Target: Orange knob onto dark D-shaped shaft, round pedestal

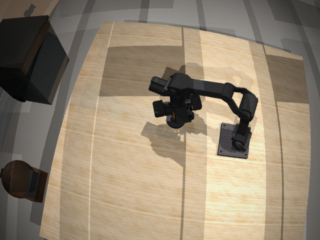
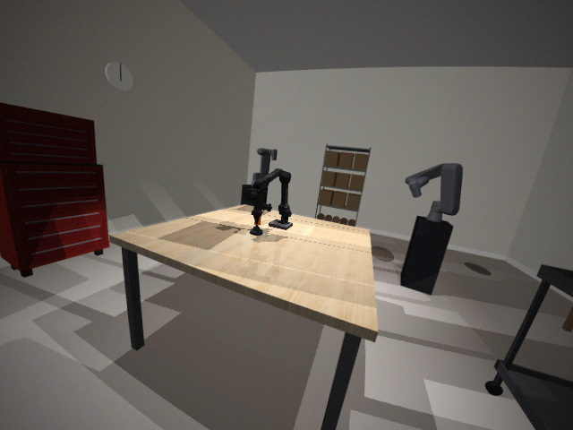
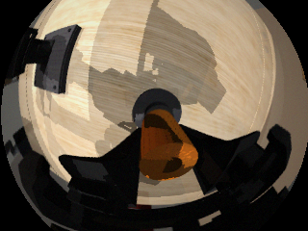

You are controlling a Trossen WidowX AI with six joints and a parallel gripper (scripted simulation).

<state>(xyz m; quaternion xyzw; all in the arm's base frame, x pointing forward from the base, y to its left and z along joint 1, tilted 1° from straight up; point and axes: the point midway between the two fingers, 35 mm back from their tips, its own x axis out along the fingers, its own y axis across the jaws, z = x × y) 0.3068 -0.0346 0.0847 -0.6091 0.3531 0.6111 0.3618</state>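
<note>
Now: gripper tip 20 mm below the orange knob. From my gripper tip the other things lie so: dark round pedestal (40 mm below).
</note>
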